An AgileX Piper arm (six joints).
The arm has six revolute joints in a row. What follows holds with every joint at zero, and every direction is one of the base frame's. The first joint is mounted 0.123 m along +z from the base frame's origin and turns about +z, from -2.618 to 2.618 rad. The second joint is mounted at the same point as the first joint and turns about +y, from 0 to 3.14 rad. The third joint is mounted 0.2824 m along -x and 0.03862 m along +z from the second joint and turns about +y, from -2.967 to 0 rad. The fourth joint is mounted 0.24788 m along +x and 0.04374 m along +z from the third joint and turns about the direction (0.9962, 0, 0.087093), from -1.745 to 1.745 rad. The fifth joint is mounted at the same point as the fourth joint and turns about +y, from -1.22 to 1.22 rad. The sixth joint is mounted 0.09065 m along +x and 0.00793 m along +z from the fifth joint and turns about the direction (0.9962, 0, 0.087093), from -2.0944 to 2.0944 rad. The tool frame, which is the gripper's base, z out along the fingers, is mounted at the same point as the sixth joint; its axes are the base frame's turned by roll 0, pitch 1.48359 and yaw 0 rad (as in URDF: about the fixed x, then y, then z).
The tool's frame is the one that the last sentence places.
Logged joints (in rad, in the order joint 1, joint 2, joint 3, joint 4, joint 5, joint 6), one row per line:
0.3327, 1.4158, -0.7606, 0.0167, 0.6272, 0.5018
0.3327, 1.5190, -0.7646, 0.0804, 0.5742, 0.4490
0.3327, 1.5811, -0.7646, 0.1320, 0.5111, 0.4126
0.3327, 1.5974, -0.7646, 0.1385, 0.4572, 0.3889
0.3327, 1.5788, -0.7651, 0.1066, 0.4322, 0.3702
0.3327, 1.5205, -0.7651, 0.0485, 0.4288, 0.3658
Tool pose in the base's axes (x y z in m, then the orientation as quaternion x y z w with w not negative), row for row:
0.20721, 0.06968, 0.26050, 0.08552, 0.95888, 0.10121, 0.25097
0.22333, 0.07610, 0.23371, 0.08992, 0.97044, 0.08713, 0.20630
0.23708, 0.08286, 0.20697, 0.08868, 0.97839, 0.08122, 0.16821
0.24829, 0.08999, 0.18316, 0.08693, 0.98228, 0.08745, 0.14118
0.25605, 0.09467, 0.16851, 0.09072, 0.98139, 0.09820, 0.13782
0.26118, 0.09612, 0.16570, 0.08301, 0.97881, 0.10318, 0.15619
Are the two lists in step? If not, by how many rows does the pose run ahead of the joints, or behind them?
The pose runs 2 rows behind the joints: the pose in row i belongs to the joints in row i - 2.
